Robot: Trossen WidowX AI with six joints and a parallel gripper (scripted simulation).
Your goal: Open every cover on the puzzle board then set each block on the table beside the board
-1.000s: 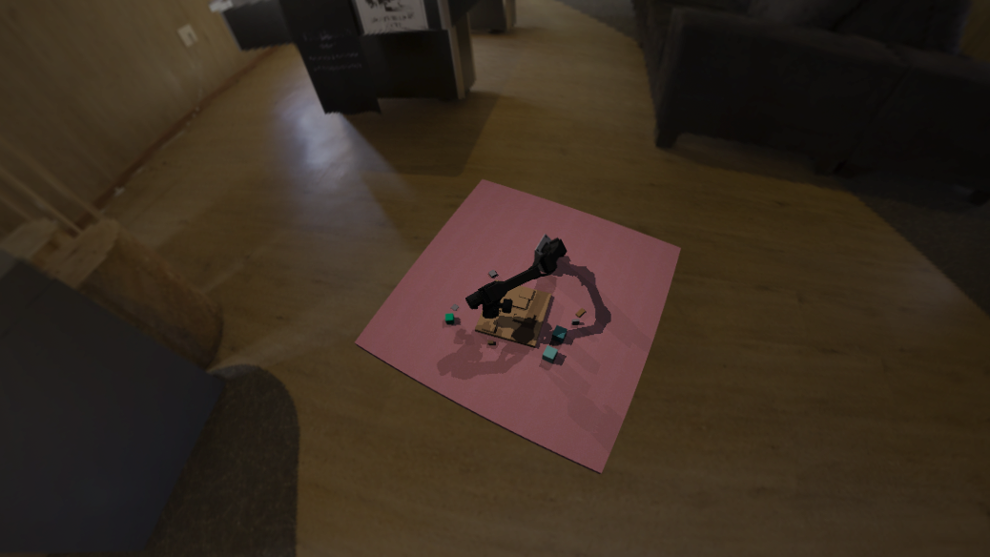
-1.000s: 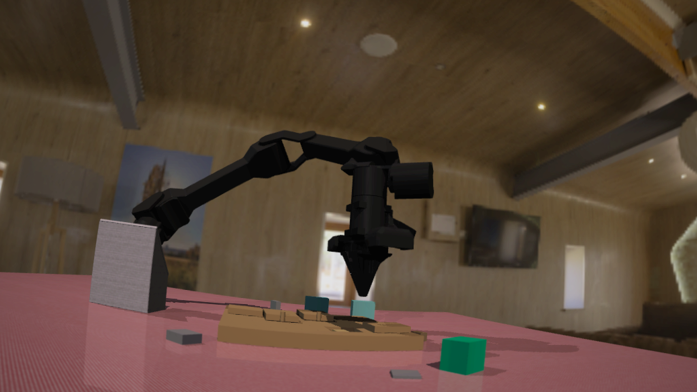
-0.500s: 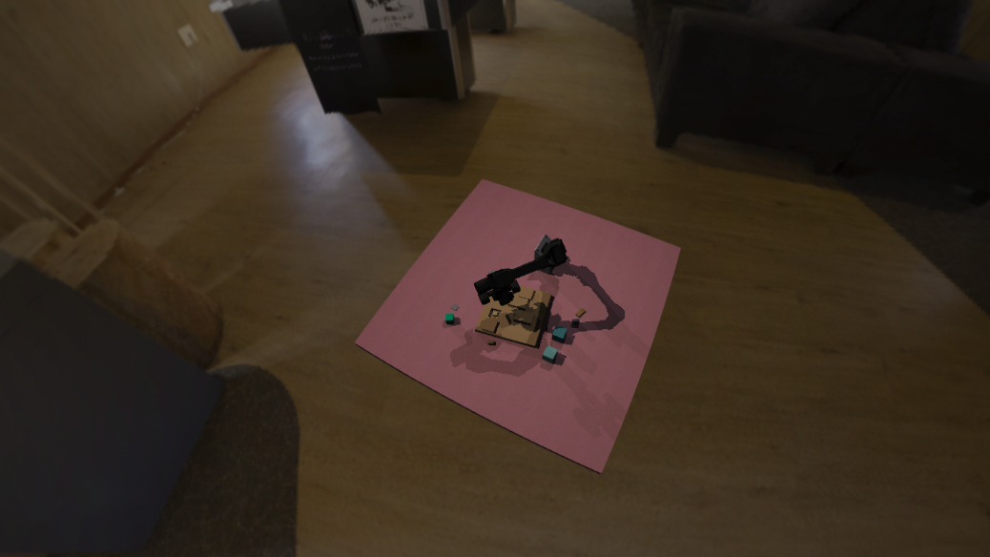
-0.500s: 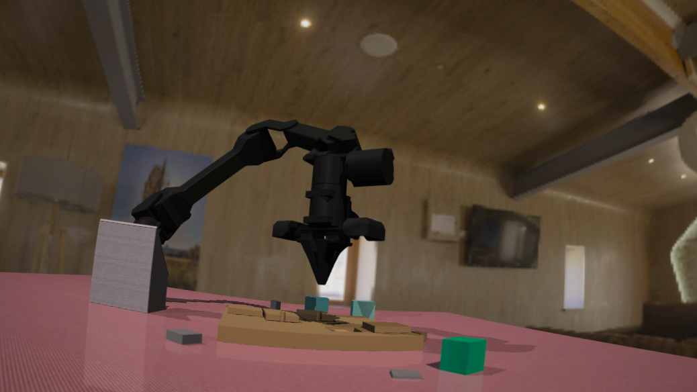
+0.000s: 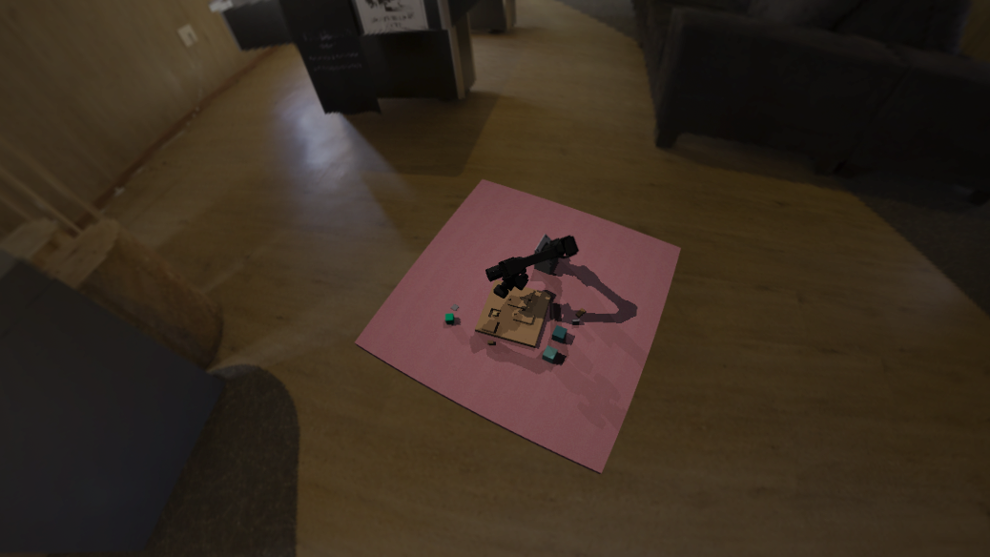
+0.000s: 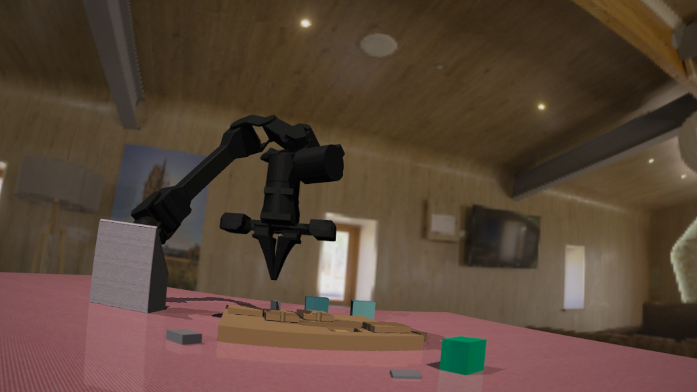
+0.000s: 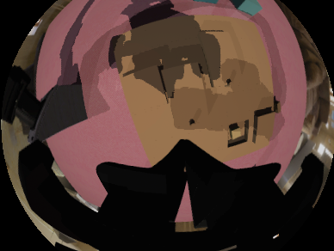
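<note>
My gripper tip is now 6 cm short of the puzzle board, 3 cm to the right of it and 7 cm above it. The rest, counted from my gripper tip: dark teal block 7 cm ahead, 30 cm to the left, 6 cm below; then grey piece 3 cm behind, 34 cm to the left, 7 cm below; then green block 24 cm ahead, 20 cm to the right, 7 cm below.
</note>
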